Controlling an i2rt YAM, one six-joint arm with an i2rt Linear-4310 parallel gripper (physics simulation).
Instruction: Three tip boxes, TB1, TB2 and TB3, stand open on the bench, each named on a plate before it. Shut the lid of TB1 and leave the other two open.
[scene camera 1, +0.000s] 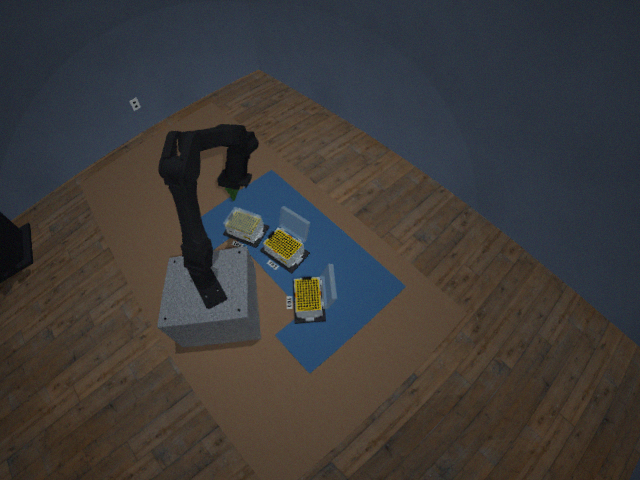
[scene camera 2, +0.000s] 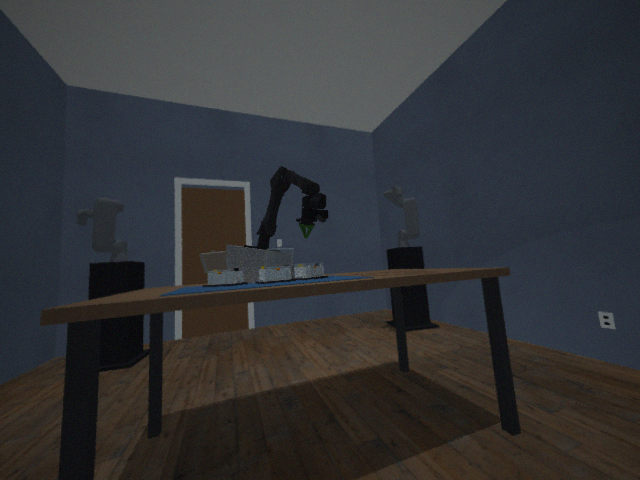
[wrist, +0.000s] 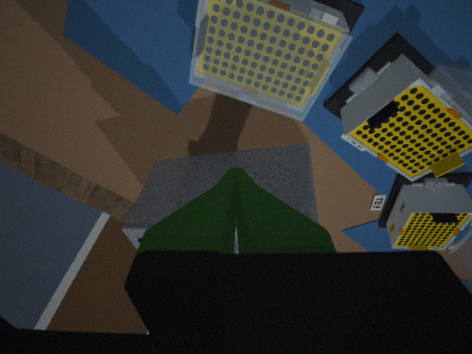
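The tip box nearest the gripper has its clear lid down flat over its yellow rack. The middle tip box is open, its clear lid standing up. The third tip box is open too, its lid upright. The lettering on their plates is too small to read surely. My gripper is shut and empty, raised above the bench and apart from the lidded box.
The grey base block of the arm stands on the plates' side of the boxes. The boxes stand on a blue mat on the brown bench. Two pale arms on black pedestals stand beyond the bench.
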